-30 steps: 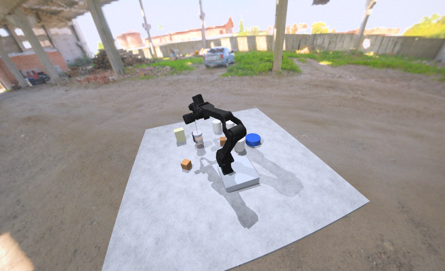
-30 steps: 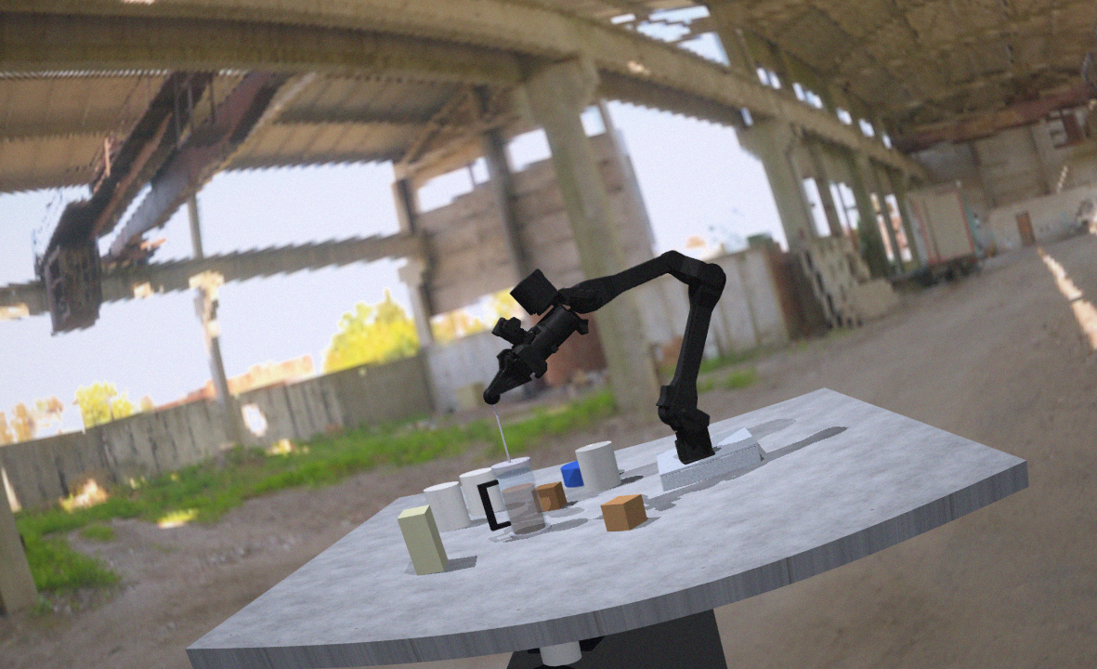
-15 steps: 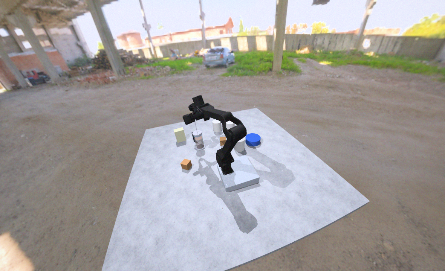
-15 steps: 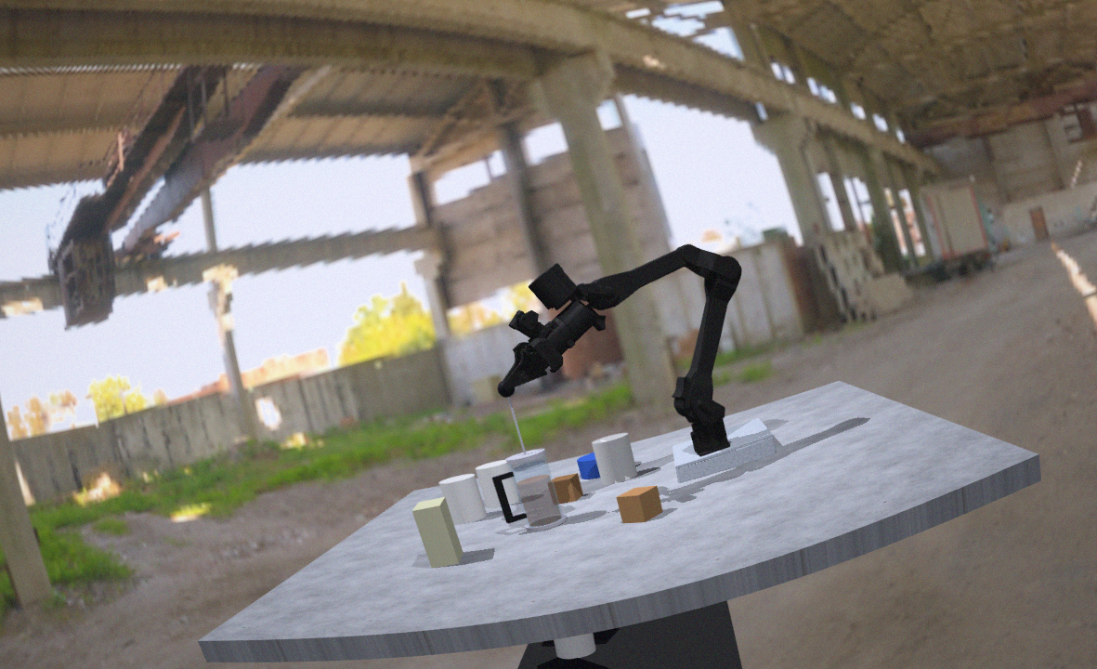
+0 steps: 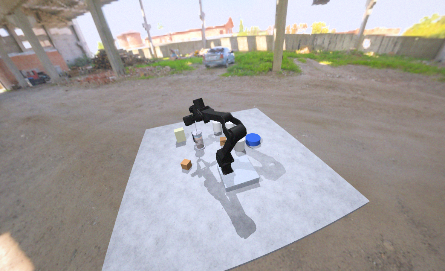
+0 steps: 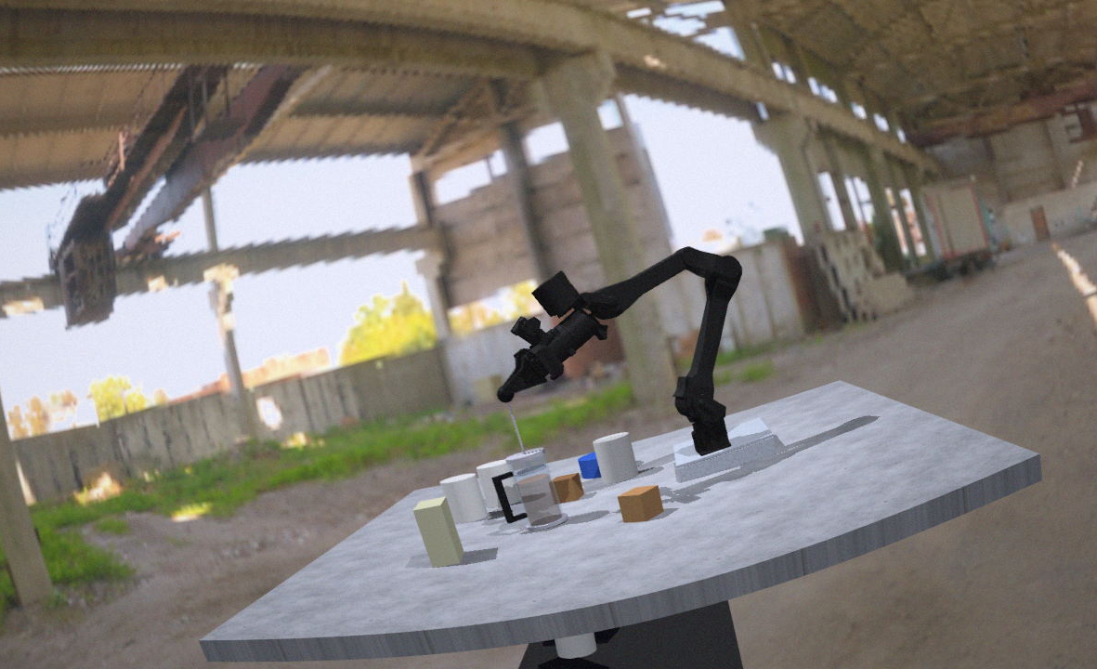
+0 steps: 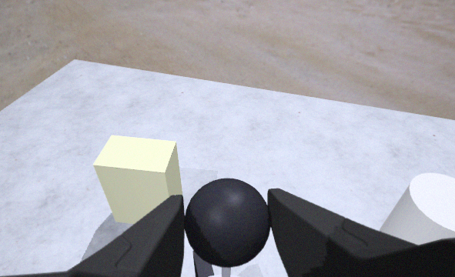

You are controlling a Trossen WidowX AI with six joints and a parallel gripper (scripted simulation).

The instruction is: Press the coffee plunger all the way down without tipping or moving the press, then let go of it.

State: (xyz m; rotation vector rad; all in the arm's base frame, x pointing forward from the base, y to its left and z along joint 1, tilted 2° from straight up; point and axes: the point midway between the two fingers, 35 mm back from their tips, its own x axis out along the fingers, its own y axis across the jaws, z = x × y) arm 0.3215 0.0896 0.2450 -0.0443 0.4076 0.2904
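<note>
My gripper tip is 13 cm above the coffee press. Round my gripper tip: pale yellow block (20 cm below, 15 cm ahead, 13 cm to the left); then blue disc (42 cm to the right, 24 cm below, 13 cm behind).
</note>
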